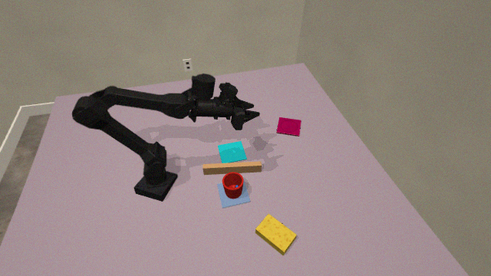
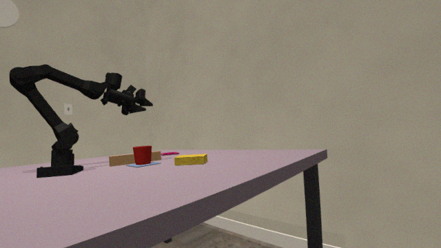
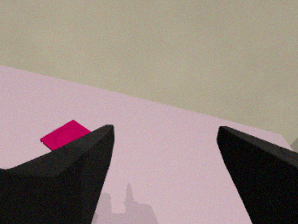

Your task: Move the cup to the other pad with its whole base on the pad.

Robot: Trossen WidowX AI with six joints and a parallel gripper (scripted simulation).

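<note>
Now: hand 80 mm past the red cup, 140 mm to the left of it and 240 mm above it. Round my hand: yellow sponge (10 mm ahead, 330 mm to the right, 250 mm below); then wooden bar (70 mm behind, 40 mm to the right, 260 mm below).
</note>
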